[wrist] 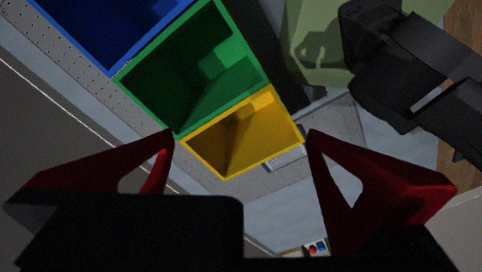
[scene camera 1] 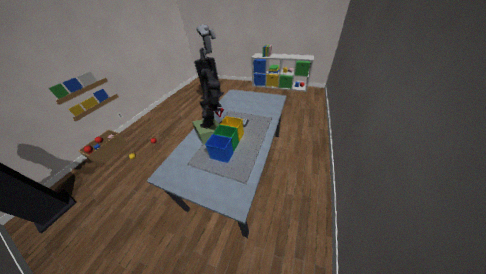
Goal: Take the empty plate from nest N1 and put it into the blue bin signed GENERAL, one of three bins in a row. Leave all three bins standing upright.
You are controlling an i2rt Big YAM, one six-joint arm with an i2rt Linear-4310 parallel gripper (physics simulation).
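Places are measured from the arm's base along level axes (x ahead, y left, z up), in metres.
Pixels of known places: gripper, fingertip midpoint: (wrist: 240, 136) (scene camera 1: 217, 114); arm's base at its link origin: (wrist: 367, 29) (scene camera 1: 207, 125).
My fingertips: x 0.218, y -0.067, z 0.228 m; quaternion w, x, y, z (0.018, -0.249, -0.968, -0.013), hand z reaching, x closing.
For each thing: its top centre in the pictures, then the offset to it from my fingertips. Level surfaces: height alone.
- blue bin at its top centre: (scene camera 1: 218, 141) dx +0.073, dy -0.152, dz -0.148 m
- green bin at its top centre: (wrist: 190, 80) (scene camera 1: 225, 130) dx +0.061, dy -0.019, dz -0.148 m
- yellow bin at its top centre: (wrist: 243, 141) (scene camera 1: 231, 121) dx +0.049, dy +0.113, dz -0.148 m
- grey perforated board at its surface level: dz -0.328 m
- blue-grey table at its surface level: dz -0.341 m
A blue bin (scene camera 1: 220, 149) (wrist: 110, 35), a green bin (scene camera 1: 226, 132) (wrist: 220, 110) and a yellow bin (scene camera 1: 240, 131) (wrist: 265, 137) stand upright in a row, open at the top. A small pale grey piece with a gridded top (scene camera 1: 245, 122) (wrist: 287, 159) lies beyond the yellow bin, partly hidden by it in the wrist view; it may be the plate in its nest. No label N1 or sign GENERAL is readable. My gripper (scene camera 1: 219, 112) (wrist: 240, 136) is open and empty, with red fingers. It is above the bins' level, near the yellow end of the row.
The bins stand on a grey perforated board (scene camera 1: 255, 145) (wrist: 345, 112) on the blue-grey table (scene camera 1: 215, 192) (wrist: 280, 215). A pale green block (scene camera 1: 201, 131) (wrist: 312, 75) sits under the arm's base, beside the bins. A white shelf unit (scene camera 1: 285, 56) stands beyond the table.
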